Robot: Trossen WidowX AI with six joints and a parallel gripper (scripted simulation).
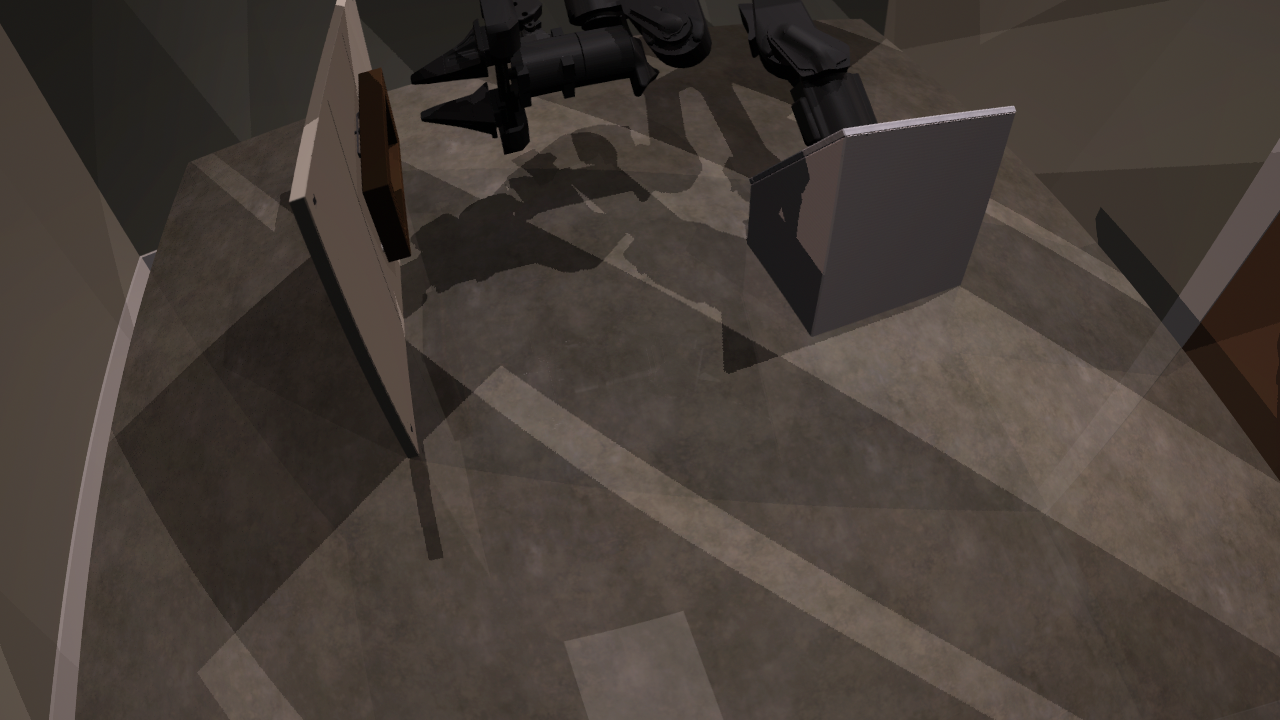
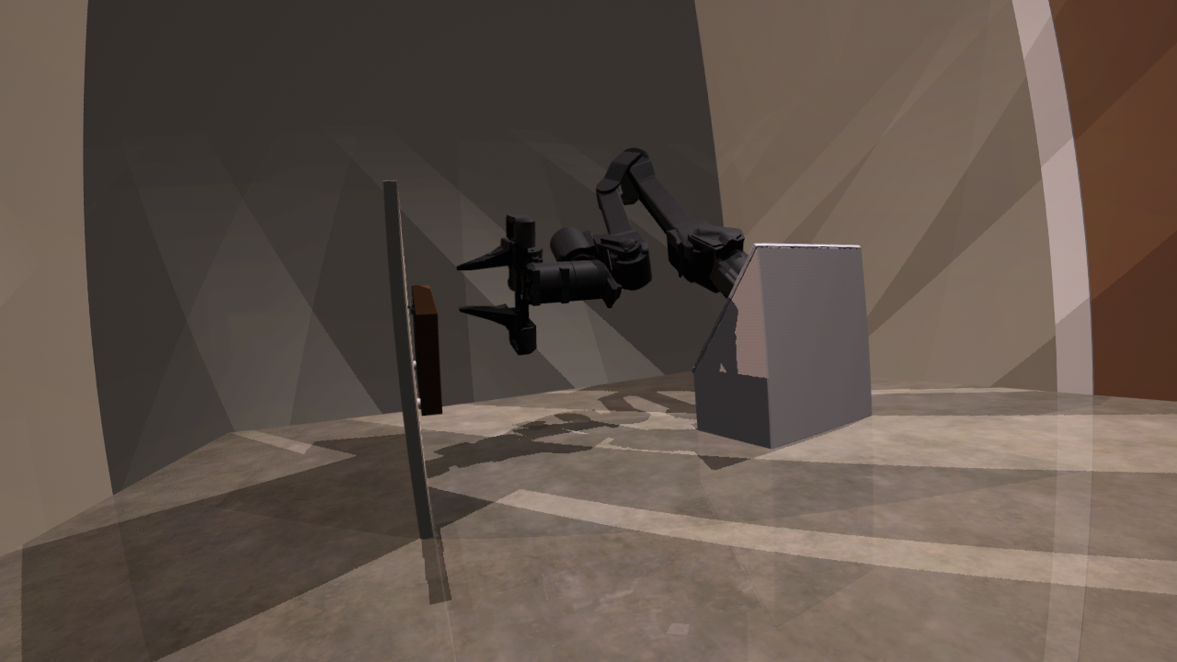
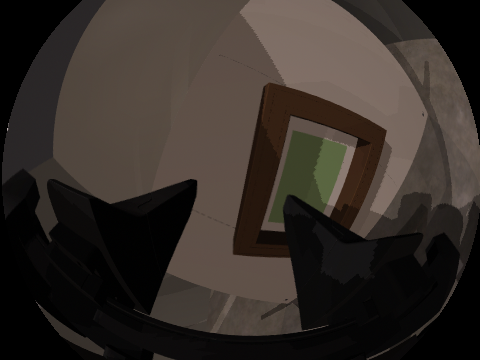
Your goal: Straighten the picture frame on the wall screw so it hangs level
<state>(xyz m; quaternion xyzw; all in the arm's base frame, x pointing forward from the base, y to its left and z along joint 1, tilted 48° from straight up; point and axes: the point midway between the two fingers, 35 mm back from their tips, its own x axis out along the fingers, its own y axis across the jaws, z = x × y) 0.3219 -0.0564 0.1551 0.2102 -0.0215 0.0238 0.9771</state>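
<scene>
My gripper tip is now 7 cm above the brown wooden picture frame, 6 cm short of it and 1 cm to the left of it. The rest, counted from my gripper tip: wall panel (8 cm below, 7 cm ahead).
</scene>
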